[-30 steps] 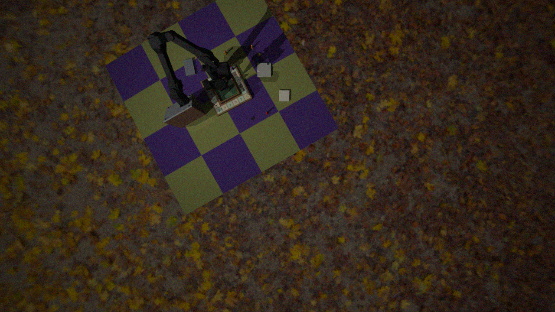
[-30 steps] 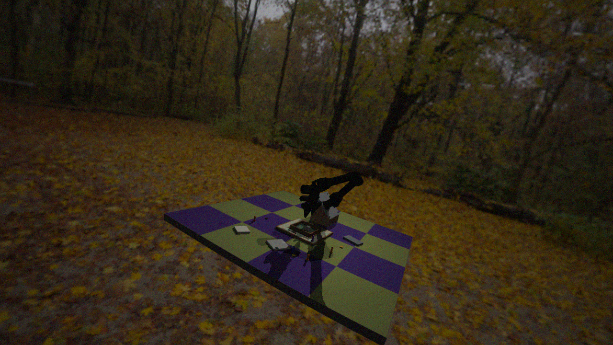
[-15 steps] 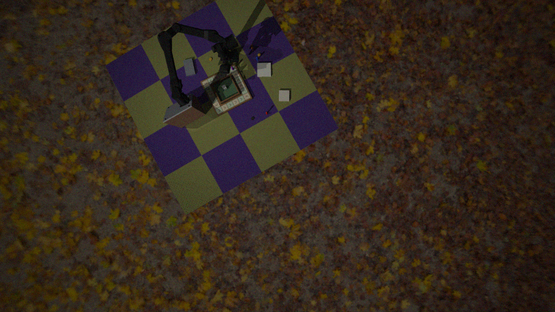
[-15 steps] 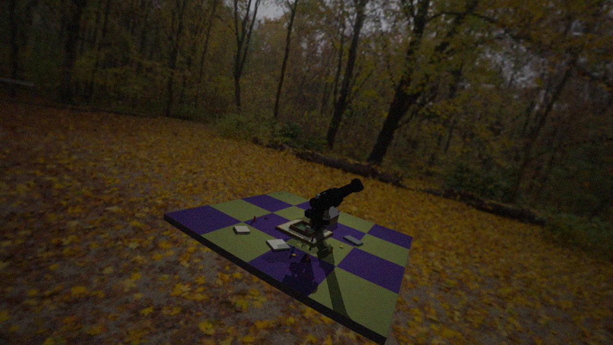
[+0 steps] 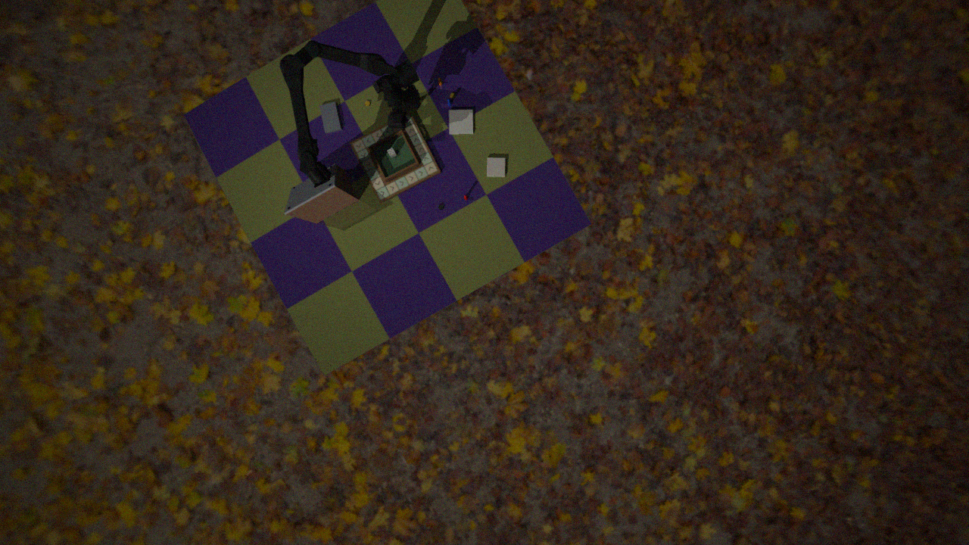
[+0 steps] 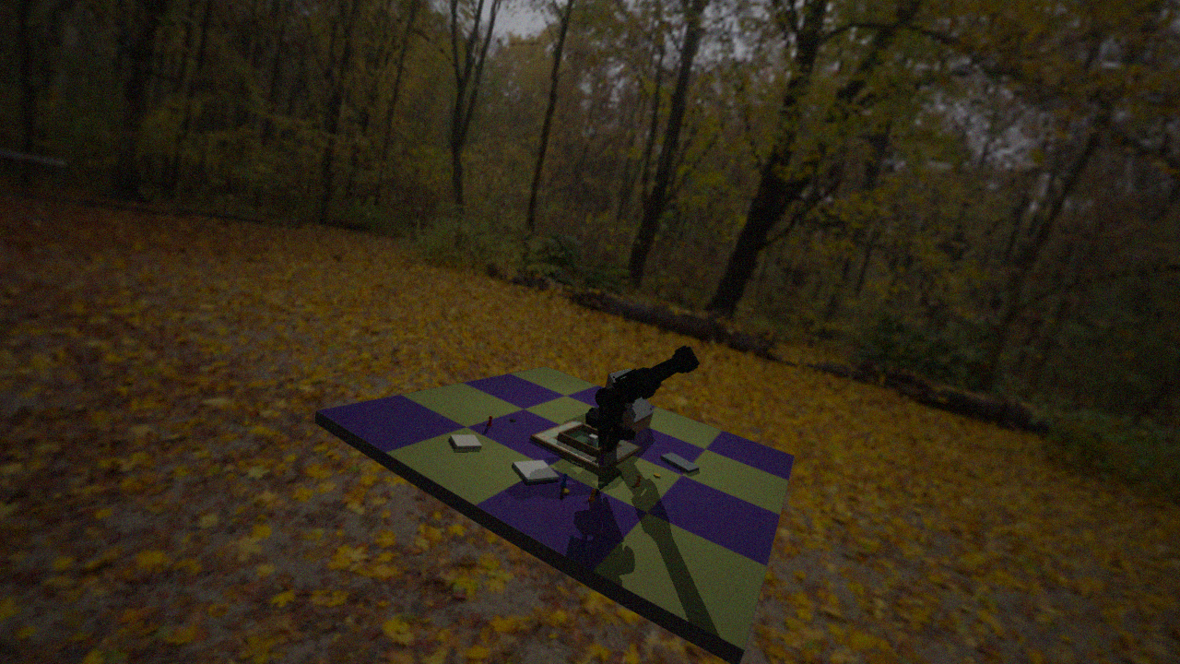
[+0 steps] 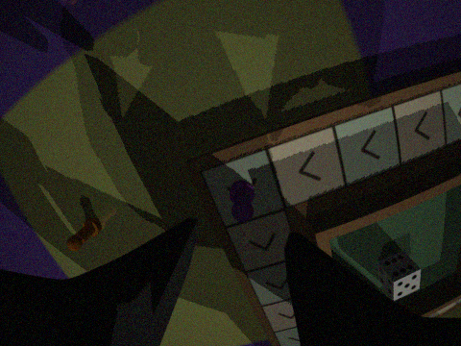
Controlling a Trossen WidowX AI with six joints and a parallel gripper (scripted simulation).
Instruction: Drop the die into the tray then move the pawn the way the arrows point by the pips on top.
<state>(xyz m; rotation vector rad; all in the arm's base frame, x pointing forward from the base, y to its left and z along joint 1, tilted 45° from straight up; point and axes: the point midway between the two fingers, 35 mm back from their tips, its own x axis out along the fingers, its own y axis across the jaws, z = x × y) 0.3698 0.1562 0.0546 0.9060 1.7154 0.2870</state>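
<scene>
Right now my gripper tip is 40 mm above the purple pawn. From my gripper tip the other things lie so: grey card: 290 mm behind, 150 mm to the left, 60 mm below; white die: 110 mm behind, 110 mm to the right, 40 mm below; green dice tray: 110 mm behind, 120 mm to the right, 60 mm below.
</scene>
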